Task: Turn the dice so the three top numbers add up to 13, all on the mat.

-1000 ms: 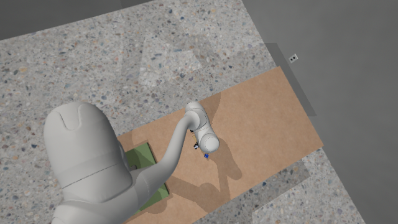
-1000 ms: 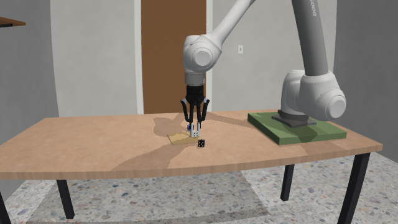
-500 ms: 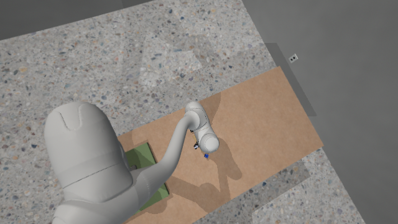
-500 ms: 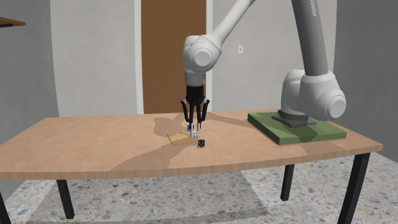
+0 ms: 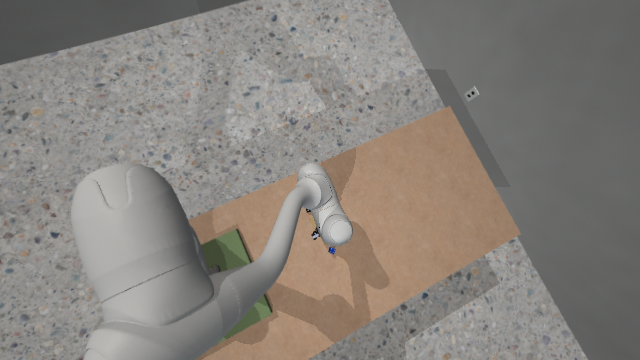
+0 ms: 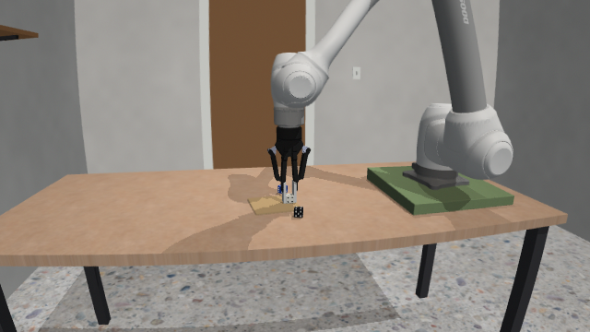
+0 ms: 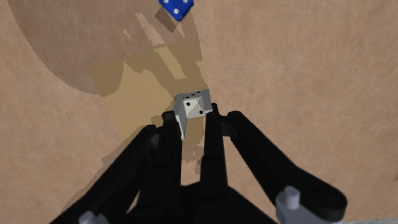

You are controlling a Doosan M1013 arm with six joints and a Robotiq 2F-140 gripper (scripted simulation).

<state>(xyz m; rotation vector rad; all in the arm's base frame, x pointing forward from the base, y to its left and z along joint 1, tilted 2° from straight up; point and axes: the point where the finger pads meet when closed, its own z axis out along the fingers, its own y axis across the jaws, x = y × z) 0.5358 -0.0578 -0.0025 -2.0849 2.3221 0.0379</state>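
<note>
The white die is 20 mm below my hand. Also, from my hand: blue die 110 mm to the right, 30 mm below, 10 mm behind; tan mat 50 mm ahead, 40 mm below, 10 mm to the right; black die 110 mm to the left, 30 mm below, 10 mm ahead.
</note>
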